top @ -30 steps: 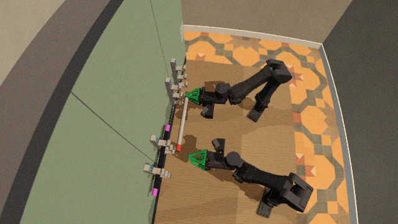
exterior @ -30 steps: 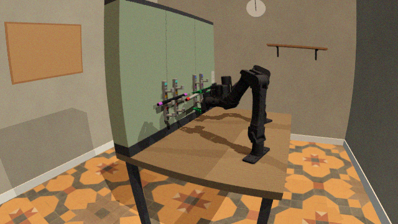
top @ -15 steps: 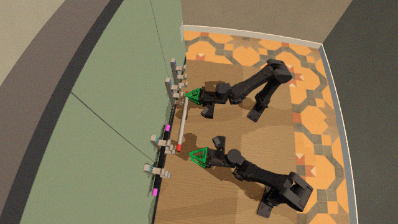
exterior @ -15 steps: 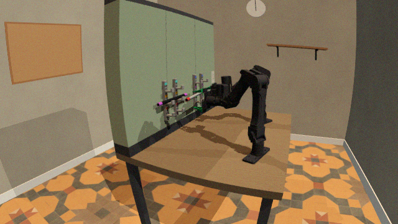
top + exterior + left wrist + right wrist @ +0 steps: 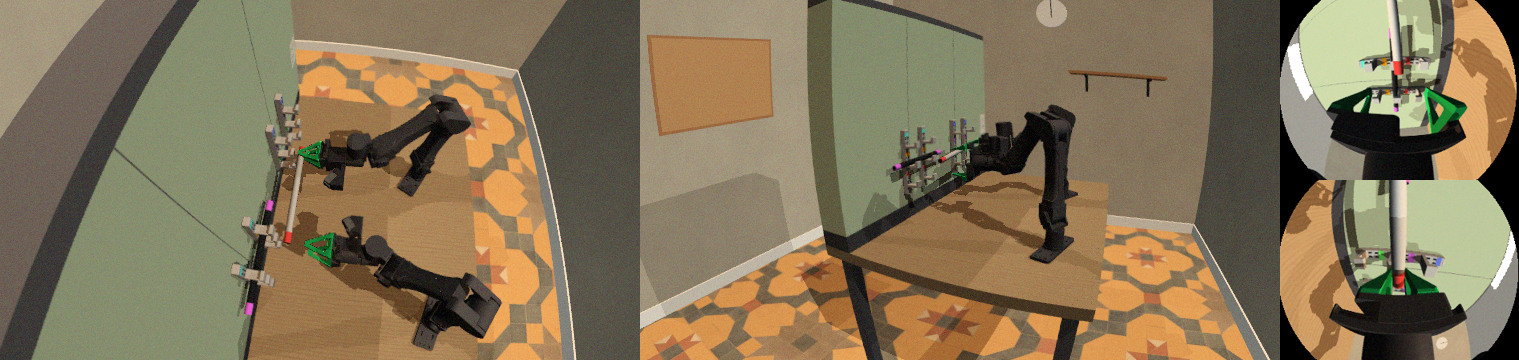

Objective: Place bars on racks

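The bar lies 14 cm ahead of my left hand, 3 cm to the left of it and 1 cm above it. From my left hand the other things lie so: green wall panel (21 cm ahead, 20 cm above, 17 cm to the right).
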